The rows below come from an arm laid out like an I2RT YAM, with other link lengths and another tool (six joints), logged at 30 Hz.
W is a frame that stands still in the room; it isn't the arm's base.
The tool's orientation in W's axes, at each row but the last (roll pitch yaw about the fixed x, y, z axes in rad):
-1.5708, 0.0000, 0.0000
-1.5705, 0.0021, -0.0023
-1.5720, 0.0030, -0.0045
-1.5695, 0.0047, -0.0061
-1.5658, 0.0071, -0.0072
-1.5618, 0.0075, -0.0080
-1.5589, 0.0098, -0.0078
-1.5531, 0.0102, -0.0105
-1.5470, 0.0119, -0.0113
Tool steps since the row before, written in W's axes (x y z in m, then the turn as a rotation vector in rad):
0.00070, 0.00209, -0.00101, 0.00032, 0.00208, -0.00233
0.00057, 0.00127, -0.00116, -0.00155, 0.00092, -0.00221
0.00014, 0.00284, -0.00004, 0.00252, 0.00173, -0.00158
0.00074, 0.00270, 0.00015, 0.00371, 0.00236, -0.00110
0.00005, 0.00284, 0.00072, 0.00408, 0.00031, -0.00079
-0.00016, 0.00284, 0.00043, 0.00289, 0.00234, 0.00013
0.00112, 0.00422, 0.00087, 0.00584, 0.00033, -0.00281
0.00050, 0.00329, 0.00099, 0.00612, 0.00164, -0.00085
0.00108, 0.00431, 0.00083, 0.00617, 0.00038, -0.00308
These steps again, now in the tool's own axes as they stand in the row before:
0.00070, 0.00101, 0.00209, 0.00032, 0.00233, 0.00208
0.00057, 0.00116, 0.00127, -0.00155, 0.00221, 0.00092
0.00013, 0.00004, 0.00284, 0.00252, 0.00157, 0.00174
0.00072, -0.00015, 0.00270, 0.00370, 0.00109, 0.00238
0.00002, -0.00071, 0.00284, 0.00408, 0.00076, 0.00034
-0.00019, -0.00040, 0.00284, 0.00287, -0.00013, 0.00236
0.00108, -0.00083, 0.00424, 0.00586, 0.00276, 0.00034
0.00046, -0.00094, 0.00331, 0.00611, 0.00082, 0.00169
0.00102, -0.00074, 0.00434, 0.00620, 0.00302, 0.00038

